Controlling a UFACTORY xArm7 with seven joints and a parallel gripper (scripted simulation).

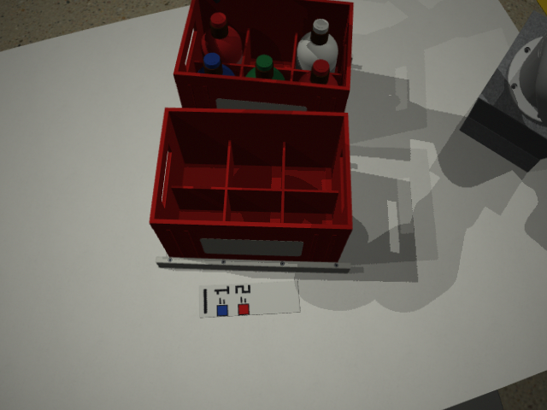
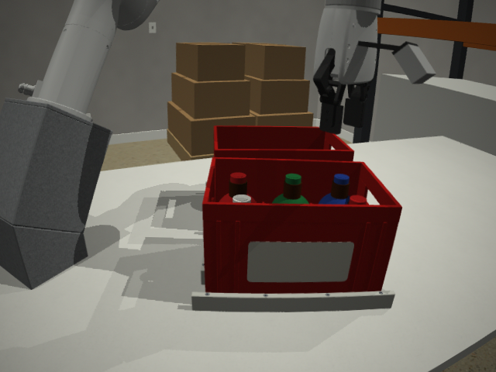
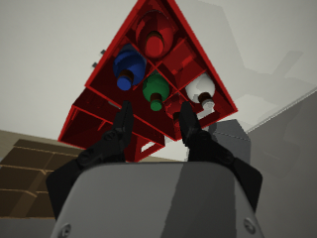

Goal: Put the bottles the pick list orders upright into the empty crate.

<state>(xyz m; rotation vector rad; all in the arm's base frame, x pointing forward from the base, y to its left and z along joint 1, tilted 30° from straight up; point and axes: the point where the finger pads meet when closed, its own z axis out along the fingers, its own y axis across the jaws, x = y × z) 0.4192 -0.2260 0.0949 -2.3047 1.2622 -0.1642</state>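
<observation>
My gripper is now 19 cm above the blue bottle, 5 cm to the right of it and 4 cm short of it. Round my hand: red bottle: 19 cm below, 3 cm to the right, 3 cm ahead; green bottle: 19 cm below, 6 cm to the left, 5 cm behind; white bottle: 19 cm below, 15 cm behind, 1 cm to the right.
</observation>
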